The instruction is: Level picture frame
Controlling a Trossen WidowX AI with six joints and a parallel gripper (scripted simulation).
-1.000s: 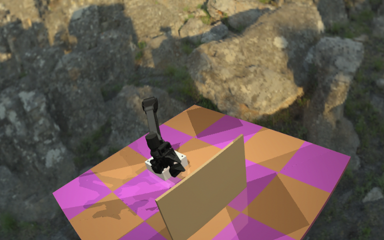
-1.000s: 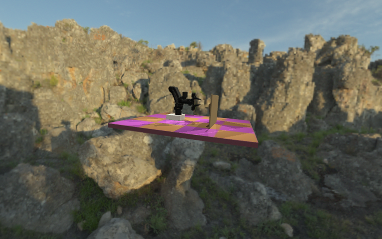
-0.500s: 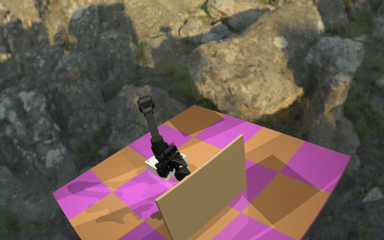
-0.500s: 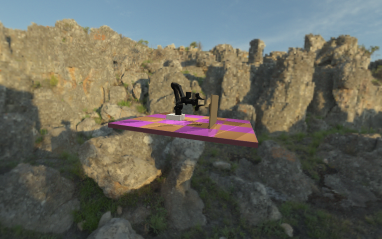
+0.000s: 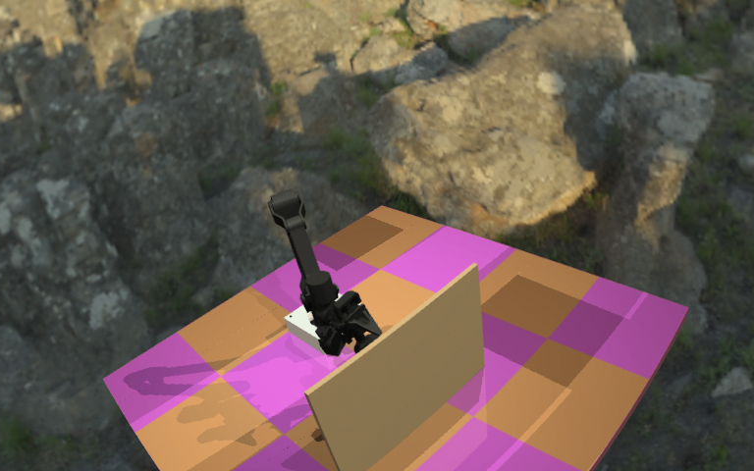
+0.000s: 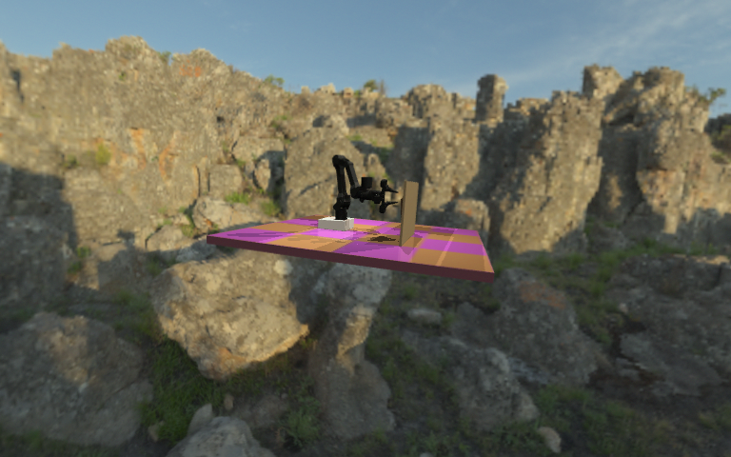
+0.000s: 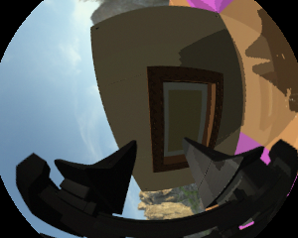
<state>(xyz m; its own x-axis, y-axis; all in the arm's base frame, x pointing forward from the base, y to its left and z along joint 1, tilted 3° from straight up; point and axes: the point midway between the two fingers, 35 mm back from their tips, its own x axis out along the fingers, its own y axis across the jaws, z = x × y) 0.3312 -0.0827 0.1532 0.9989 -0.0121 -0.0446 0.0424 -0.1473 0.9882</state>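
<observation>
Right now the picture frame is 6 cm ahead of my gripper tip, 1 cm to the left of it and 5 cm below it. Also, from my gripper tip: wall panel 7 cm ahead, 1 cm to the right, 7 cm below.
</observation>
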